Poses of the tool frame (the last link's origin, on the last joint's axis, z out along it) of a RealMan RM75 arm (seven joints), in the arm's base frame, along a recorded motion.
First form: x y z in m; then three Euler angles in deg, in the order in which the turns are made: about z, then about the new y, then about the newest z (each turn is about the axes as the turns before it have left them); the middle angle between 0 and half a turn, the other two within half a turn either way.
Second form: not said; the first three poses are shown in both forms.
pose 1, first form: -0.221, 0.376, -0.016, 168.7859, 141.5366, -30.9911
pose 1, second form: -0.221, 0.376, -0.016, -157.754, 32.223, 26.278
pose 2, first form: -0.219, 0.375, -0.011, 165.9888, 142.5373, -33.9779
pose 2, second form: -0.219, 0.375, -0.011, -156.816, 30.291, 26.322
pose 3, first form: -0.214, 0.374, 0.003, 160.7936, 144.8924, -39.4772
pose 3, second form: -0.214, 0.374, 0.003, -155.918, 26.354, 25.989
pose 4, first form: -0.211, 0.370, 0.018, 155.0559, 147.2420, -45.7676
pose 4, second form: -0.211, 0.370, 0.018, -155.249, 22.176, 25.748
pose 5, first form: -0.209, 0.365, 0.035, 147.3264, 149.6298, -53.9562
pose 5, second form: -0.209, 0.365, 0.035, -154.648, 17.307, 25.204
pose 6, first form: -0.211, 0.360, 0.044, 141.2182, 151.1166, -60.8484
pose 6, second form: -0.211, 0.360, 0.044, -154.276, 13.609, 25.188
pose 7, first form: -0.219, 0.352, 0.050, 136.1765, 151.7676, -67.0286
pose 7, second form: -0.219, 0.352, 0.050, -153.695, 10.639, 25.698
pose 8, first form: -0.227, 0.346, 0.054, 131.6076, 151.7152, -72.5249
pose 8, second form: -0.227, 0.346, 0.054, -152.830, 8.181, 26.113
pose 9, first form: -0.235, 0.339, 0.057, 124.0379, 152.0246, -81.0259
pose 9, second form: -0.235, 0.339, 0.057, -152.316, 4.196, 26.098
